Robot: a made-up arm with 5 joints.
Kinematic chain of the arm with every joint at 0, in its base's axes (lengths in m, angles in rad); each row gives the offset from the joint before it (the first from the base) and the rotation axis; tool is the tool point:
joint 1: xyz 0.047 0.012 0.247 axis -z
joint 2: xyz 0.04 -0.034 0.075 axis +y
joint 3: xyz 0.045 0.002 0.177 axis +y
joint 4: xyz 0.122 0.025 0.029 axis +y
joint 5: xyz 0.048 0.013 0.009 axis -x
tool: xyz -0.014 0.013 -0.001
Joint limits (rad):
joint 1: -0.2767..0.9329
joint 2: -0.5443..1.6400
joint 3: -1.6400..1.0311
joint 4: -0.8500..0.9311
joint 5: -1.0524..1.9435
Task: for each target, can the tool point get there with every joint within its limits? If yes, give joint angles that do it. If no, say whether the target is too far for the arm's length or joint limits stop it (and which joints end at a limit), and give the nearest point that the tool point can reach.
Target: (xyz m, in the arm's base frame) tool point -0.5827 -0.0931 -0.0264
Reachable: no: too far | nearest point 0.0994 -0.0581 0.1681 | short by 0.710 m
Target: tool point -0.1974 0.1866 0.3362
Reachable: no: joint limits stop it (at a limit: joint 2, joint 3, joint 4, joint 5) | nearest point -0.0699 0.0955 0.5637 | short by 0.276 m
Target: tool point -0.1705 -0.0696 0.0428
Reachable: no: joint limits stop it (at a limit: joint 1, joint 2, joint 3, joint 5) | nearest point 0.1014 -0.0608 0.1628 | short by 0.297 m
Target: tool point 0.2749 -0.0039 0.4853
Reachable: yes | joints 0.1262 -0.0866 0.4294 -0.3089 0.9359
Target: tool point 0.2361 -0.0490 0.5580
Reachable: yes | joints 0.3897 -0.1963 0.1558 -0.5762 0.6842
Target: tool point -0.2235 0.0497 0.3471
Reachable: no: joint limits stop it (at a limit: joint 2, joint 3, joint 4, joint 5) | nearest point -0.0953 0.0318 0.5637 | short by 0.252 m
